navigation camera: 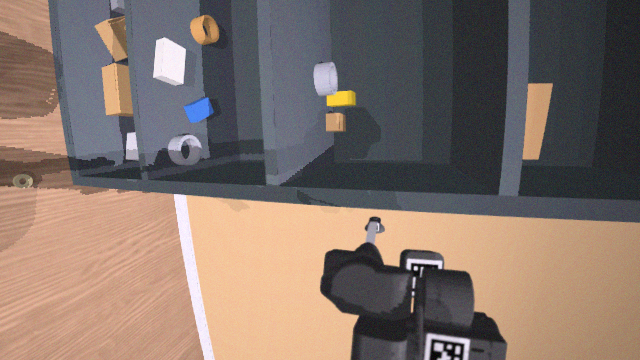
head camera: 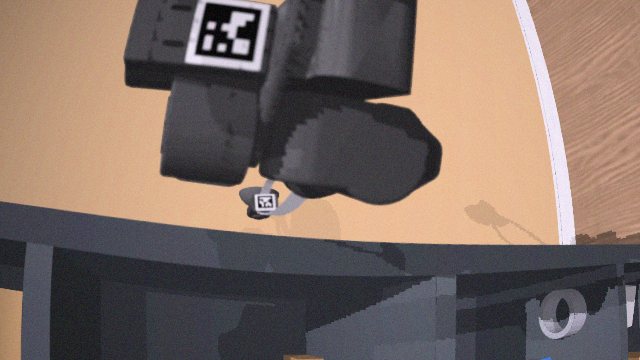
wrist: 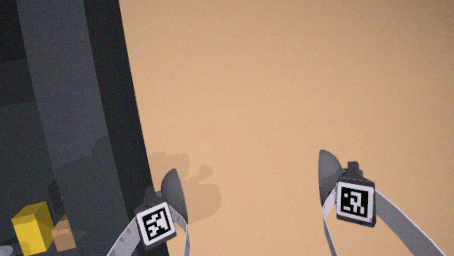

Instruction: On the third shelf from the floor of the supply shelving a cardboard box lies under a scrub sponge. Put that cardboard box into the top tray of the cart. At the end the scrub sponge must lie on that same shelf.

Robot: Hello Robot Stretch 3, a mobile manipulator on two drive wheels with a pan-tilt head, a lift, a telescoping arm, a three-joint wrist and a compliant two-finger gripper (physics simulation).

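Frame: origin at the robot's base, x up, y right, z ahead, level; millimetres.
Where they show: gripper, between the fingertips: (wrist: 249, 179).
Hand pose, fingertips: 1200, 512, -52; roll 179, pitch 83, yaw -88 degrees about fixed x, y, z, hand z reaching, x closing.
Note:
After its pixels a point has its place, as x, y, z.
The supply shelving (head camera: 150, 237) @(1310, 493, 54) (navigation camera: 450, 204) @(1337, 492, 56) (wrist: 70, 100) @(1278, 492, 56) appears turned sideways. On its third shelf, a small tan cardboard box (navigation camera: 335, 122) @(1026, 789, 314) (wrist: 65, 236) @(1022, 787, 322) stands beside a yellow block (navigation camera: 341, 98) @(1045, 784, 399) (wrist: 33, 229) @(1047, 787, 389), probably the scrub sponge. The two look side by side, the block not on top of the box. In the head view, an edge of the box (head camera: 303, 357) @(1019, 828, 296) shows at the bottom. My gripper (navigation camera: 374, 225) (wrist: 249, 179) @(1200, 512, -52) is open, with nothing between its fingers, outside the shelving's side upright and apart from both things. In the head view, one fingertip shows. The cart does not show.
A grey-white ring (navigation camera: 325, 79) @(1028, 654, 405) stands next to the yellow block. The shelf below holds a white box (navigation camera: 169, 61) @(574, 476, 445), a blue block (navigation camera: 199, 110) @(574, 620, 335), an orange ring (navigation camera: 204, 30) @(586, 574, 619) and another pale ring (head camera: 564, 314) (navigation camera: 185, 149). Larger cardboard boxes (navigation camera: 117, 90) @(177, 535, 434) stand lower down. The side upright lies beside my gripper.

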